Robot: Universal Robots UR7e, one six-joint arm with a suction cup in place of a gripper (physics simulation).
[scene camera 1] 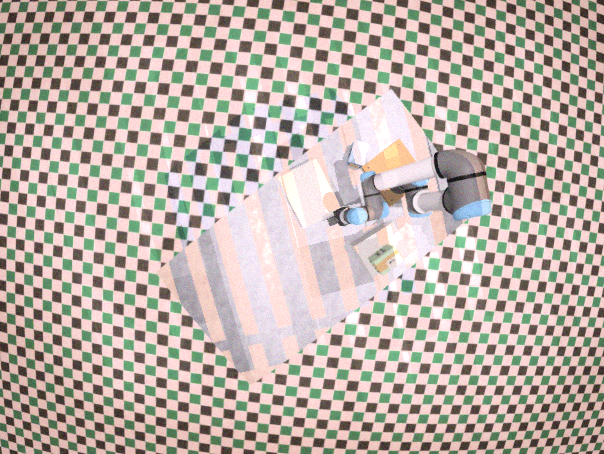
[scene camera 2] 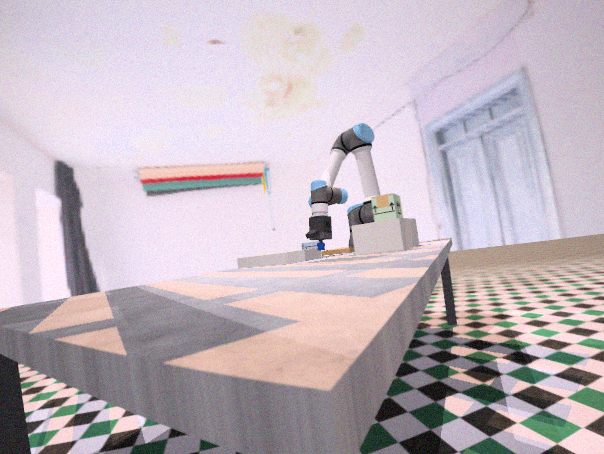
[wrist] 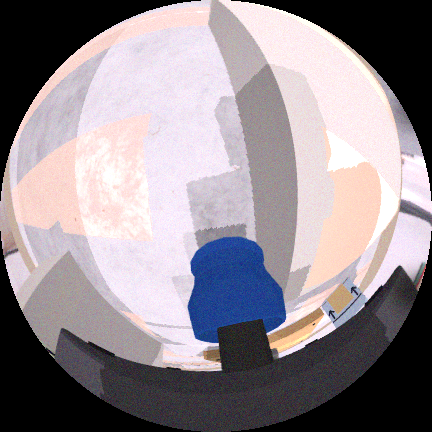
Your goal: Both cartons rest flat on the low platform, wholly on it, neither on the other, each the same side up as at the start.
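Places are measured from the arm's base along level axes (x up, y right, z ahead), in centimetres.
Where they show: hand, tool point: (scene camera 2: 321, 250) (wrist: 227, 267).
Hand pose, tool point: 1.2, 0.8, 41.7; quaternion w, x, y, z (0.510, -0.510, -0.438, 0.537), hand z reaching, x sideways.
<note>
After its pixels a point has its place, as x, y, z.
The blue suction cup (scene camera 2: 320, 246) (wrist: 227, 250) points down, low over the table beside the near end of the low platform (scene camera 1: 307, 200) @(2.4, 17.3, 52.1) (scene camera 2: 270, 260) @(-0.2, 13.8, 61.4) (wrist: 350, 100). No carton shows on the cup; its very tip is partly hidden. In the top scene view the arm's tool end (scene camera 1: 340, 216) covers it. The pale blue carton (scene camera 1: 358, 152) @(5.9, 25.5, 14.9) (scene camera 2: 306, 245) @(4.3, 23.1, 21.3) (wrist: 345, 303) @(2.2, 21.1, 19.3) stands on the table apart from the cup, beside the orange board. The green carton (scene camera 1: 382, 257) @(19.9, -26.2, 35.8) (scene camera 2: 386, 207) @(14.7, -31.4, 40.3) rests on the taller grey block (scene camera 1: 364, 246) @(9.6, -19.5, 38.9) (scene camera 2: 377, 237) @(3.5, -27.1, 43.7) (wrist: 75, 300) @(1.5, -16.6, 39.2), its side arrows pointing up.
An orange board (scene camera 1: 395, 157) @(0.0, 12.8, -5.0) (scene camera 2: 340, 251) @(-1.3, 6.6, 13.8) (wrist: 300, 331) @(0.1, 12.4, 11.5) lies flat between the blue carton and the arm's base. The taller block stands across a gap of table from the platform. The arm passes over part of the orange board in the top scene view.
</note>
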